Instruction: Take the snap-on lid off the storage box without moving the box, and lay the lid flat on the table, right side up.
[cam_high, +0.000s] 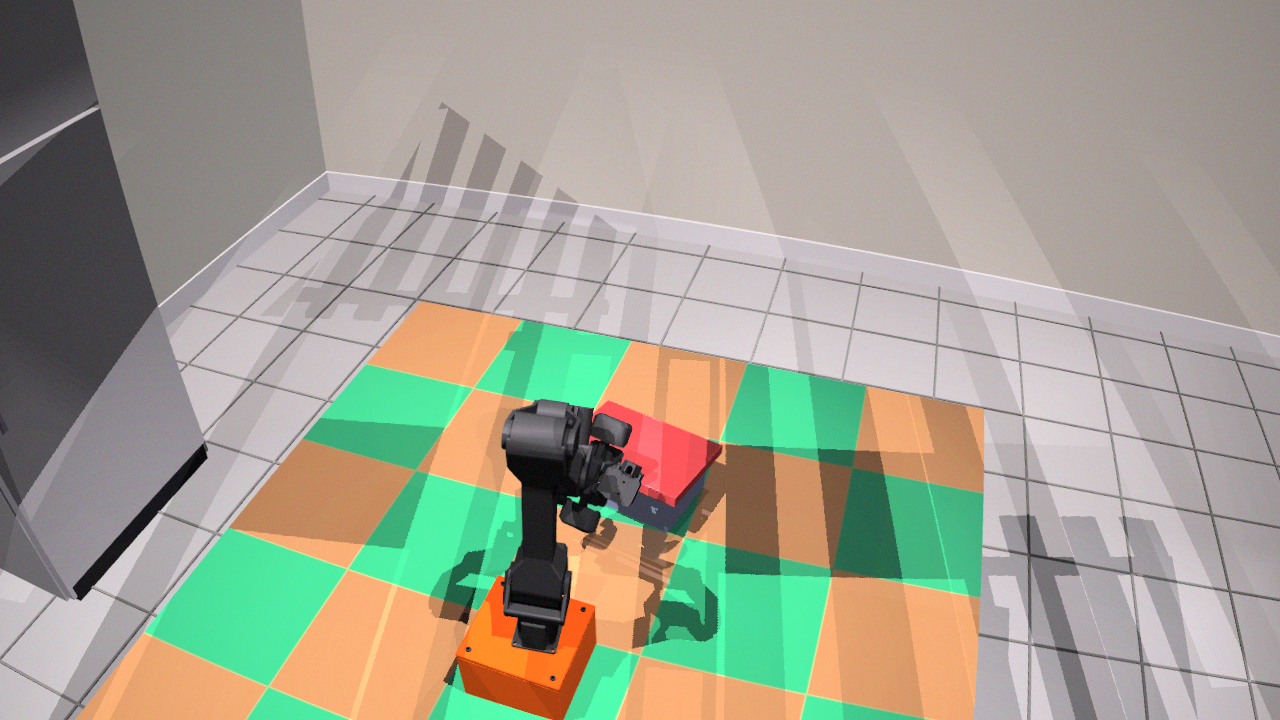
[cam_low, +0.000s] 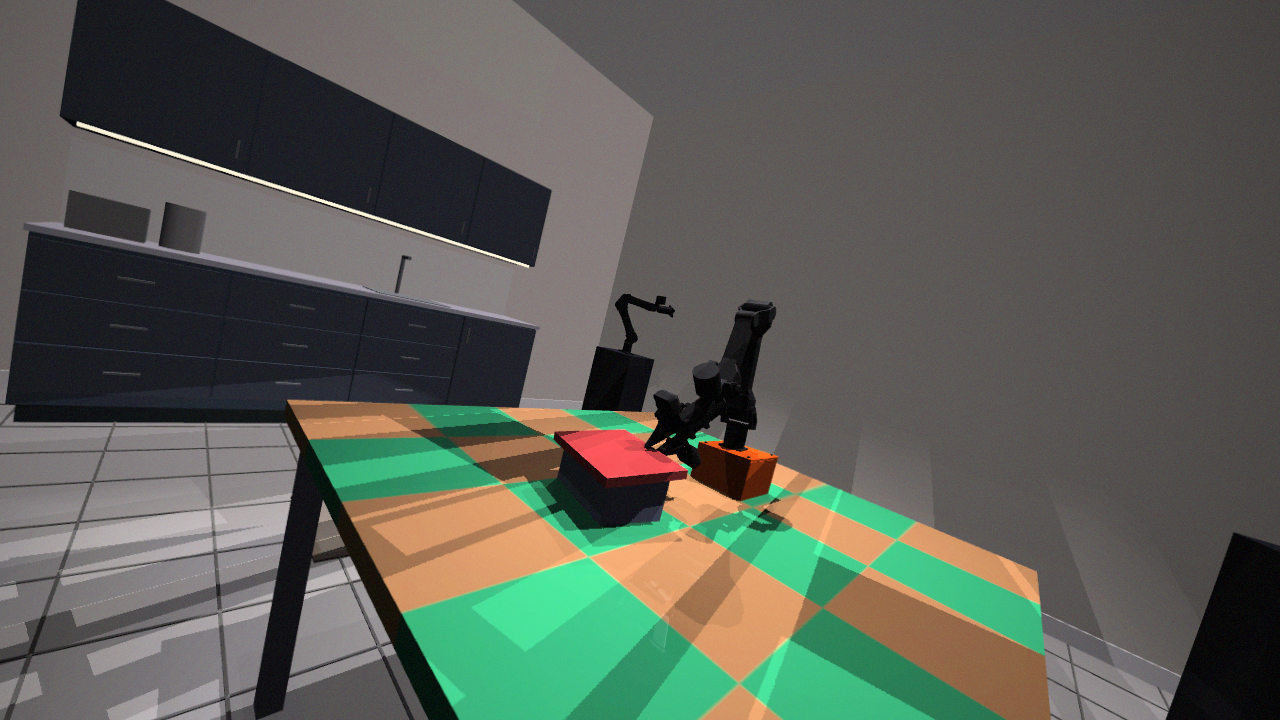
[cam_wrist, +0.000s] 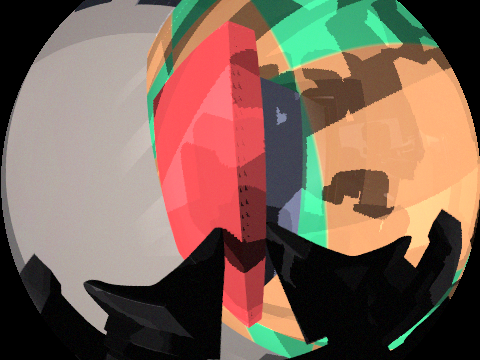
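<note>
The red lid lies 7 cm ahead of my gripper tip and 3 cm to the right of it. Also, from my gripper tip: storage box (7 cm ahead, 5 cm below, 3 cm to the right).
</note>
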